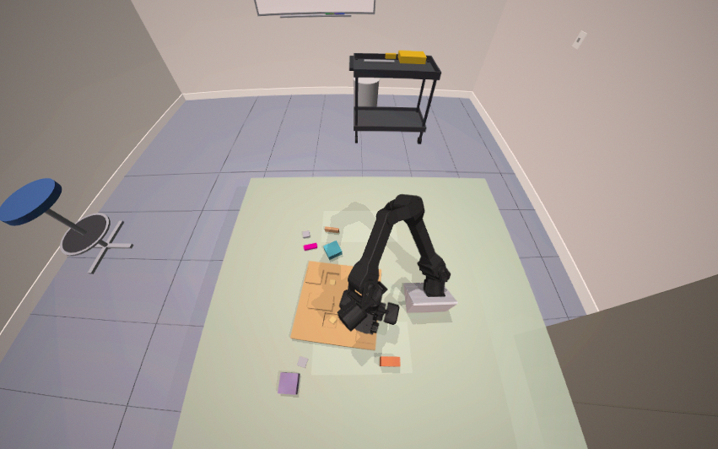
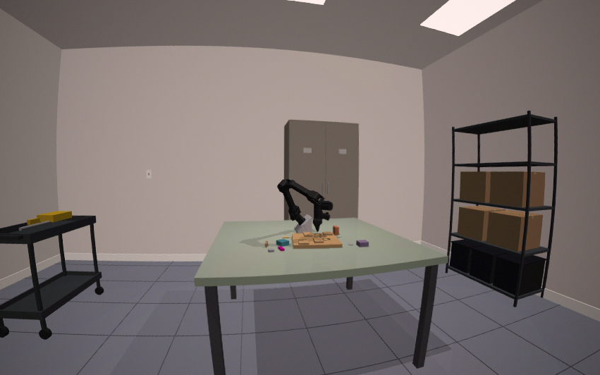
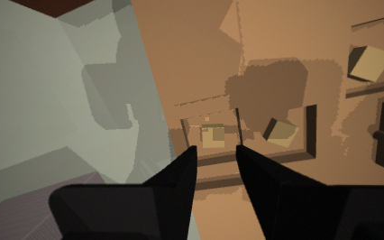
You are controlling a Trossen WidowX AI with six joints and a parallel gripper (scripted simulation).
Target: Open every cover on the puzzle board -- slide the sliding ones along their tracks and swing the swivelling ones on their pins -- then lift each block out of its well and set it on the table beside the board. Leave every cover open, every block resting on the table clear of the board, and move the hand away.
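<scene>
Right now my gripper tip is 150 mm to the right of the orange block, 70 mm past it and 10 mm above it. The rest, counted from my gripper tip: purple block 250 mm ahead, 230 mm to the left, 30 mm below; then magenta bar 270 mm to the right, 250 mm ahead, 40 mm below; then teal block 260 mm to the right, 150 mm ahead, 30 mm below.
</scene>
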